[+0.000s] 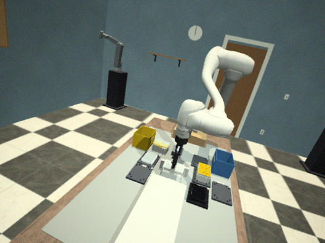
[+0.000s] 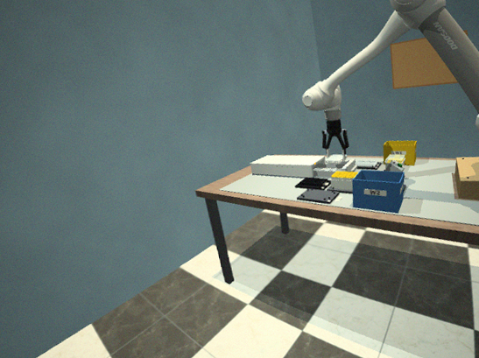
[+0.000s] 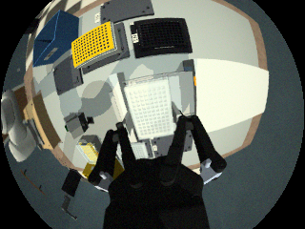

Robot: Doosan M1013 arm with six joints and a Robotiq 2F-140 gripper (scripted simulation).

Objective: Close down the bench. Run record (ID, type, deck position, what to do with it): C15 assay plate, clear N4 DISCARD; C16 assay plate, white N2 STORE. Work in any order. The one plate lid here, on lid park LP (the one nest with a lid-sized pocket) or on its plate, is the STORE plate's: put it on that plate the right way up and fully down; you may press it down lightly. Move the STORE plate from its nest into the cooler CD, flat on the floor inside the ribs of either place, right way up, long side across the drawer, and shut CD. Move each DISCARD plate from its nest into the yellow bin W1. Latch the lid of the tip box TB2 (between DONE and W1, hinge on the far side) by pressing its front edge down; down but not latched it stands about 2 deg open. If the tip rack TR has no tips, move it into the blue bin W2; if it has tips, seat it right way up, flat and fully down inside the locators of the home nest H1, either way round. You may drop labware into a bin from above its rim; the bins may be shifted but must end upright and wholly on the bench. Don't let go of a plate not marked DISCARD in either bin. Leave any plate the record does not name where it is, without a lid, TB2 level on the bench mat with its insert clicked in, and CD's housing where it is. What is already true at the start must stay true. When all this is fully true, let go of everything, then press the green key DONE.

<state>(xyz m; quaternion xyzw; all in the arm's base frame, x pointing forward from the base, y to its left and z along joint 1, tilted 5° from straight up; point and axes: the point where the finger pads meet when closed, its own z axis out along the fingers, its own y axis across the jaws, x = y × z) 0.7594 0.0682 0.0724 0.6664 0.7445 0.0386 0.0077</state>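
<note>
The cooler drawer lies 9 cm below my hand and 3 cm ahead of it. Also, from my hand: clear plate lid: 1 cm below; black plate: 19 cm to the left, 9 cm below, 4 cm ahead; white plate: 2 cm below.
</note>
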